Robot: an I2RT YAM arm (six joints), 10 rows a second.
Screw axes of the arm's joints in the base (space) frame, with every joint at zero. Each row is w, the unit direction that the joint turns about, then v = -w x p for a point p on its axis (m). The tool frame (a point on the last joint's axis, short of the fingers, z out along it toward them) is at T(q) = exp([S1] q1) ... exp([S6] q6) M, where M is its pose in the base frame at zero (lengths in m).
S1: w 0 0 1 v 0.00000 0.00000 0.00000
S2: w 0 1 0 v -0.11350 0.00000 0.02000
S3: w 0 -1 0 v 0.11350 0.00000 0.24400
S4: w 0 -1 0 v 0.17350 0.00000 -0.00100
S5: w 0 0 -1 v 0.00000 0.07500 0.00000
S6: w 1 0 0 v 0.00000 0.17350 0.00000
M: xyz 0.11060 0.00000 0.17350 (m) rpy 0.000 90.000 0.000 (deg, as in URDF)
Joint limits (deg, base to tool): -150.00..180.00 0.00..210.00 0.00..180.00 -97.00..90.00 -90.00..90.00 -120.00..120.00
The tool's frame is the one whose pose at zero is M.
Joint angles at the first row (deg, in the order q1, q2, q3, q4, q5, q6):
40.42 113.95 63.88 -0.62 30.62 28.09
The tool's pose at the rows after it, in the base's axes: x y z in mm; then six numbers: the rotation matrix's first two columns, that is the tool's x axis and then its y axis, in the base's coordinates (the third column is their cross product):
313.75, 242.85, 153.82, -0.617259, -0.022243, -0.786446, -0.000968, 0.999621, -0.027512
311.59, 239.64, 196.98, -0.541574, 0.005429, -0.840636, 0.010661, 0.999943, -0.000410
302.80, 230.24, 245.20, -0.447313, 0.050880, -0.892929, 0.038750, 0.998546, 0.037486
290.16, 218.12, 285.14, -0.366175, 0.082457, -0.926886, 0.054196, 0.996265, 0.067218
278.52, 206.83, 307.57, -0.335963, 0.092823, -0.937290, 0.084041, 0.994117, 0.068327
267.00, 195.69, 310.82, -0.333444, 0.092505, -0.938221, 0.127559, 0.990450, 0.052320
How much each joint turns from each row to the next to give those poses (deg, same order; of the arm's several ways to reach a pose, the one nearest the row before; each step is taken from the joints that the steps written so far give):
0.01 -4.10 0.53 -0.30 0.88 -1.37
0.00 -5.71 1.33 -1.19 2.01 -1.49
0.00 -6.93 0.88 -1.17 2.86 -1.13
0.00 -6.31 0.41 -0.99 2.09 -1.55
0.00 -4.19 0.45 -3.26 2.15 -0.21
0.03 -3.18 -1.83 -2.55 2.54 0.80

